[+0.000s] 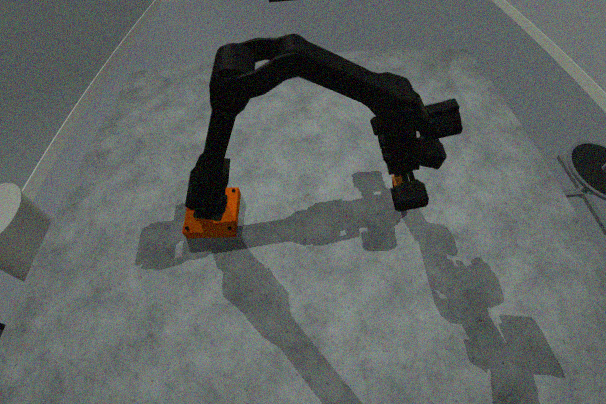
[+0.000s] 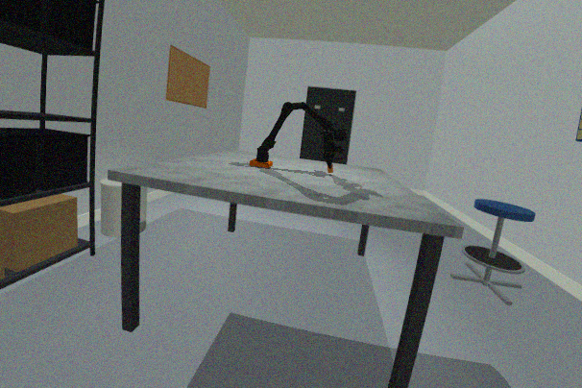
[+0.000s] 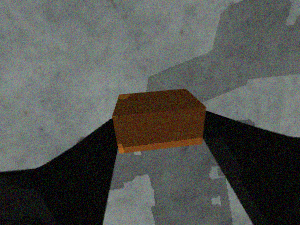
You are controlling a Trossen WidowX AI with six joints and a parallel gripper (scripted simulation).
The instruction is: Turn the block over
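My gripper tip is now 10 mm past the orange block and 10 mm above it.
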